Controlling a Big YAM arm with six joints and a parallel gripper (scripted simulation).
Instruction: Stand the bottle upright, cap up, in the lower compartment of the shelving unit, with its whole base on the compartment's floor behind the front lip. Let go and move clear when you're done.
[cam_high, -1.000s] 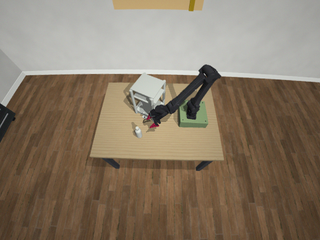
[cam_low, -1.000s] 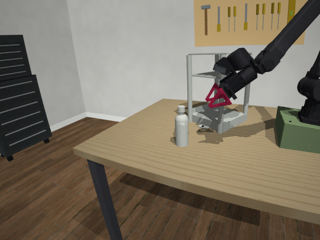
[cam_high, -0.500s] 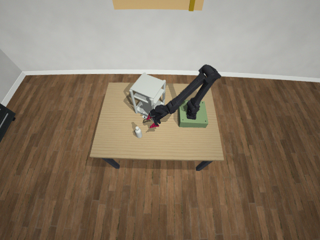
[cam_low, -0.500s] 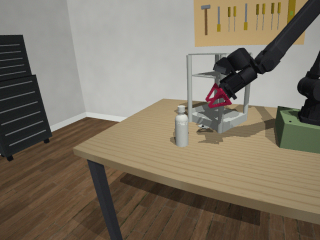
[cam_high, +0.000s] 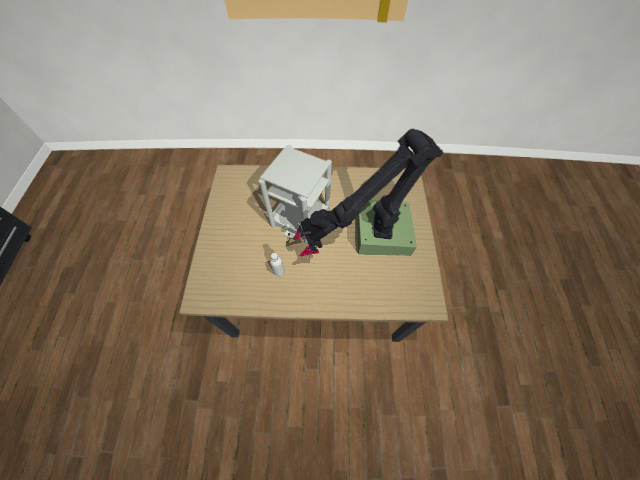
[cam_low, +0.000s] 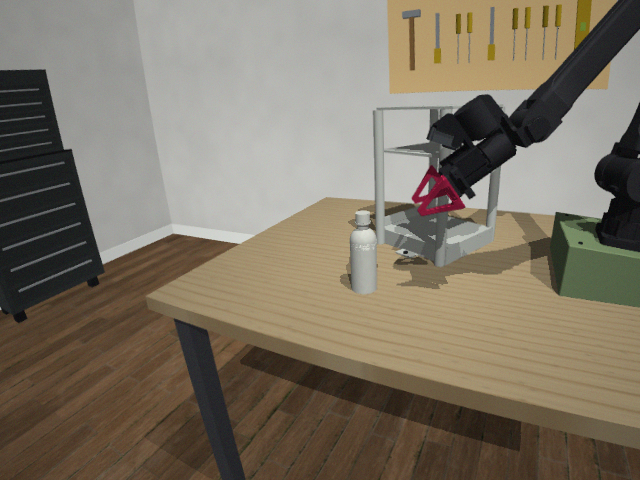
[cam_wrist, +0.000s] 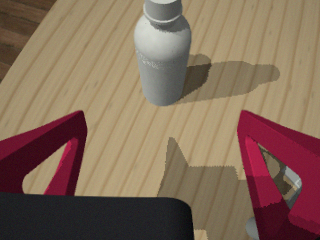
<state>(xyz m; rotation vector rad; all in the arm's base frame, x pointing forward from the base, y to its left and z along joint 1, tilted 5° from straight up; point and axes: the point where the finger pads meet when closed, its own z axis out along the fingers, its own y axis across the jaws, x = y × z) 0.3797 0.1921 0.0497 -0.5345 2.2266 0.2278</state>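
My hand is 10 cm short of the white bottle, 7 cm above it and 5 cm to the right of it. The rest, counted from my hand: shelving unit 27 cm to the right, 4 cm ahead.
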